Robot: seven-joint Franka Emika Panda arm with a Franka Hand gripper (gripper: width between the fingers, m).
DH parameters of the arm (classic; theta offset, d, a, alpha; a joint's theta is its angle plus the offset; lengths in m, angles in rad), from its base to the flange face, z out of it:
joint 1: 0 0.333 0 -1.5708
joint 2: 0 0 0 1.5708
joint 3: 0 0.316 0.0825 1.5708
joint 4: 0 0 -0.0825 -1.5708
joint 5: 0 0.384 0 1.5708
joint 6: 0 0 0.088 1.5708
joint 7: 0 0.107 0 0
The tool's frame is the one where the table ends.
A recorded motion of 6 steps. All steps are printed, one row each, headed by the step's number.
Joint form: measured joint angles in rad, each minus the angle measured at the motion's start. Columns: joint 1, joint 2, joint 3, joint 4, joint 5, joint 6, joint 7.
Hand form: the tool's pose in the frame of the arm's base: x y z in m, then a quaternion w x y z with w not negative. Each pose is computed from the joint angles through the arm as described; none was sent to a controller.
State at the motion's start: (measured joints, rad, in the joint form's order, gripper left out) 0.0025 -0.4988 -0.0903 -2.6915 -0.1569 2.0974 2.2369
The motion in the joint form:
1: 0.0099 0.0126 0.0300 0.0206 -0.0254 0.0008 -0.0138
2: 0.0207 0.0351 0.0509 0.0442 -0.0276 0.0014 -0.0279
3: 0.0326 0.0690 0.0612 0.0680 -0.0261 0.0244 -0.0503
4: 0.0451 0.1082 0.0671 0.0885 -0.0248 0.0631 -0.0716
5: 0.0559 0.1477 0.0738 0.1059 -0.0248 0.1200 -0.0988
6: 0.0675 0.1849 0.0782 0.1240 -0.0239 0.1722 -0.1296
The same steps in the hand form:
1: 0.3649 -0.0251 0.3831 0.06678 0.46818 -0.88038 0.03578
2: 0.3730 -0.0142 0.3855 0.06861 0.48710 -0.86962 0.04216
3: 0.3839 -0.0055 0.3850 0.06357 0.50640 -0.85871 0.04614
4: 0.3958 0.0027 0.3819 0.05468 0.52456 -0.84813 0.05022
5: 0.4085 0.0114 0.3784 0.03936 0.54558 -0.83516 0.05742
6: 0.4204 0.0199 0.3755 0.02462 0.56667 -0.82112 0.06359

